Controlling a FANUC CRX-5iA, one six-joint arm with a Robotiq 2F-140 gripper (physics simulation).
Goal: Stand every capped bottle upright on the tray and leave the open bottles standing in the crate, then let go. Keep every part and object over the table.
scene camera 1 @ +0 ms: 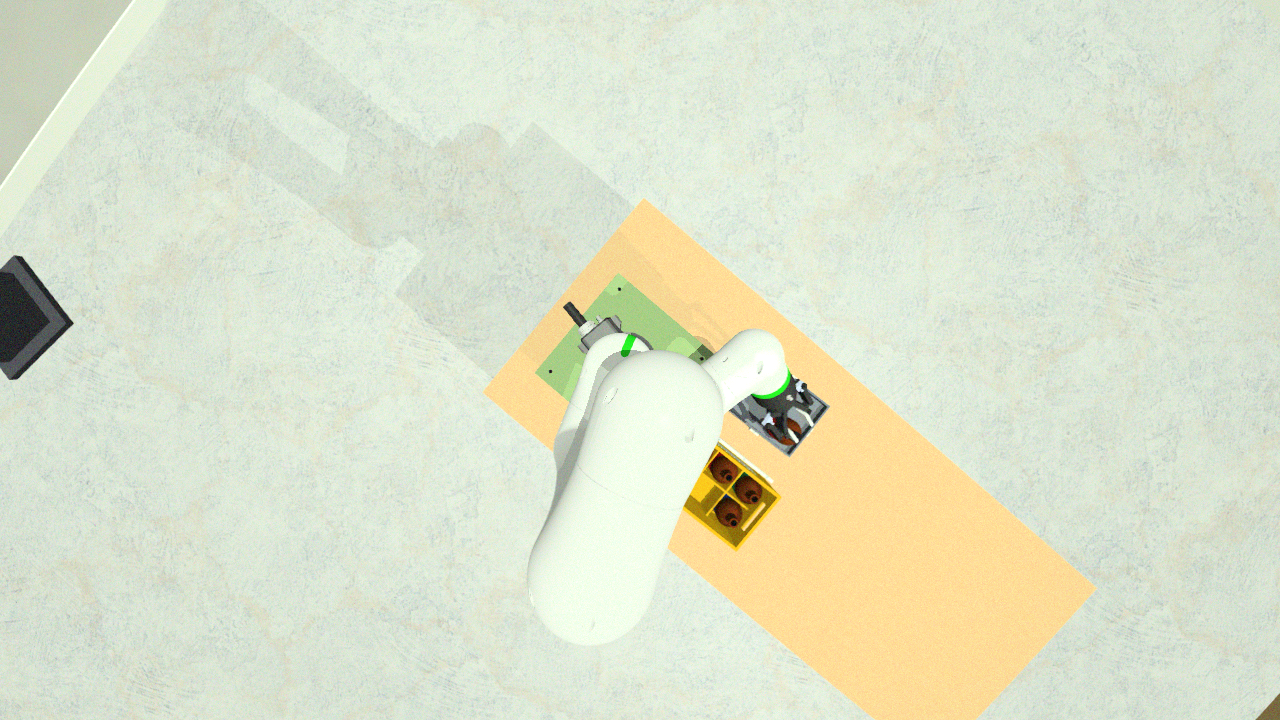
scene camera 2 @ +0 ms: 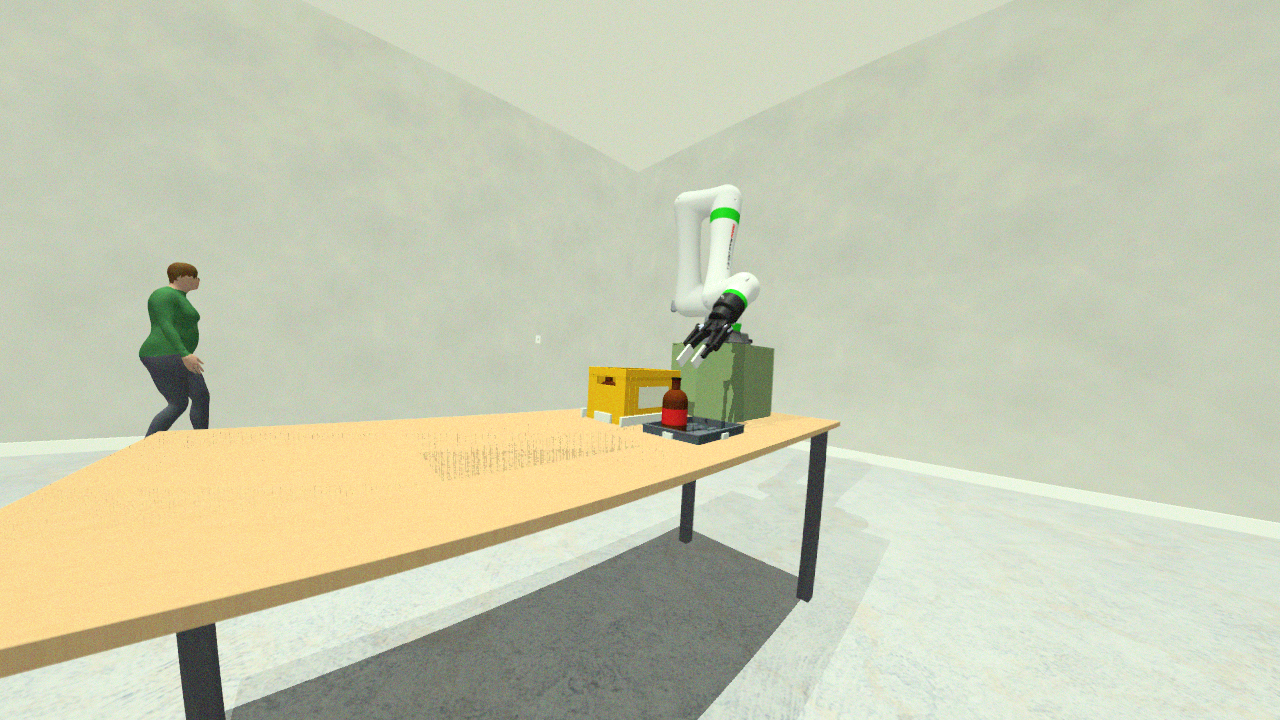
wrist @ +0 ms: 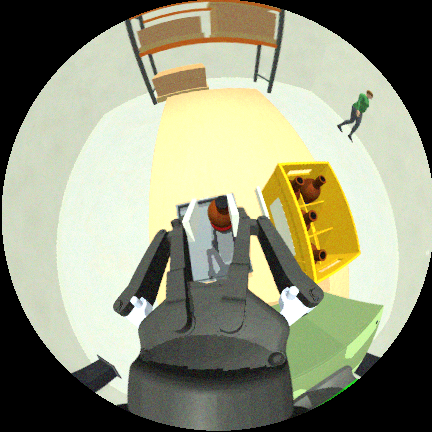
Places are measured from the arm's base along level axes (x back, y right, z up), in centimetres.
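Pixels of known places: gripper, fingertip midpoint: (scene camera 1: 800, 430) (scene camera 2: 686, 364) (wrist: 212, 204); arm's base, origin of the base link: (scene camera 2: 724, 345).
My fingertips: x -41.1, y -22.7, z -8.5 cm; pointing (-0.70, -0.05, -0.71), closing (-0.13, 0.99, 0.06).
Ahead of a thing's pixels: the offset from my fingertips to its middle. Level surfaces: height alone.
A brown bottle with a black cap and red label (scene camera 1: 785, 433) (scene camera 2: 674, 409) (wrist: 218, 215) stands upright on the dark-rimmed grey tray {dy -1.5, dx +3.4, dz -18.8 cm} (scene camera 1: 810, 429) (scene camera 2: 707, 436) (wrist: 201, 262). My gripper (scene camera 1: 801, 427) (scene camera 2: 690, 357) (wrist: 212, 204) is partly open and empty, tilted above the tray; in scene camera 2 its fingertips are above the bottle's top, apart from it. The yellow crate {dy +26.3, dx +0.0, dz -11.3 cm} (scene camera 1: 759, 522) (scene camera 2: 608, 404) (wrist: 346, 227) holds several brown bottles with open necks, such as one (scene camera 1: 729, 513) (wrist: 320, 255) and another {dy +20.2, dx -8.1, dz -11.5 cm} (scene camera 1: 748, 489). The arm hides part of the crate in scene camera 1.
The green pedestal (scene camera 2: 753, 385) (wrist: 330, 332) carries the arm beside the tray and crate on the wooden table {dz -20.0 cm} (scene camera 1: 895, 537) (scene camera 2: 358, 501). White strips lie around the crate's foot. A person in green (scene camera 2: 170, 322) (wrist: 360, 105) is beyond the table. A shelf rack (wrist: 141, 60) stands past its far end.
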